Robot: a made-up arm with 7 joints.
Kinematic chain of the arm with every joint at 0, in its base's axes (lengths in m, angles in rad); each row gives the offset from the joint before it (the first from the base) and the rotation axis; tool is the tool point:
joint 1: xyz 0 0 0.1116 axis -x
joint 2: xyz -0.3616 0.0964 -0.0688 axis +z
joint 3: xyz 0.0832 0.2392 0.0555 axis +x
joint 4: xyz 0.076 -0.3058 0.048 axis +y
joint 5: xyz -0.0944 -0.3 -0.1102 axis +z
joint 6: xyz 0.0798 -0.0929 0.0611 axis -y
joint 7: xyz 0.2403 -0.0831 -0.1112 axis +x
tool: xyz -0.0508 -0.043 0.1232
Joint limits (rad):
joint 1: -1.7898..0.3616
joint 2: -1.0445..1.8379
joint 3: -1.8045..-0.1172
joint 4: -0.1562..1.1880
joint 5: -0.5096..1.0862
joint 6: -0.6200..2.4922
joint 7: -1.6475..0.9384
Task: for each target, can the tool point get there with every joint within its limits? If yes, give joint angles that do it. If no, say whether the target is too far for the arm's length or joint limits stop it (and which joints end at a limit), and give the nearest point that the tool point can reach.
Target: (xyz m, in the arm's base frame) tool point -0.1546 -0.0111 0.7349
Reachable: yes | joints -0.5943 0.7249 -1.2376 0.8507 0.6090 0.7554 -0.8829
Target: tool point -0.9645 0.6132 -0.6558
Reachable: no: joint limits stop it (at a limit: joint 1, joint 3, joint 4, joint 5, joint 6, joint 7) | nearest point -0.7533 0.1944 -0.3977 | short by 0.535 m
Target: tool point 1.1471 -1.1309 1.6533
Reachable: no: too far | nearest point 0.2849 -0.5525 0.8648 | short by 1.304 m
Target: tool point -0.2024 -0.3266 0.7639
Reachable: yes | joints -1.0371 1.3088 -1.1052 0.1133 0.0136 0.1356 -0.9655
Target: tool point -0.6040 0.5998 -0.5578
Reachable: no: joint limits stop it (at a limit: joint 1, joint 3, joint 6, joint 7) | nearest point -0.5389 0.2477 -0.3942 | short by 0.394 m
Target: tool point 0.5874 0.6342 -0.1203
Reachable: no: joint limits stop it (at a limit: joint 1, joint 2, joint 3, joint 4, joint 7) | nearest point 0.3125 0.4711 -0.0281 | short by 0.333 m
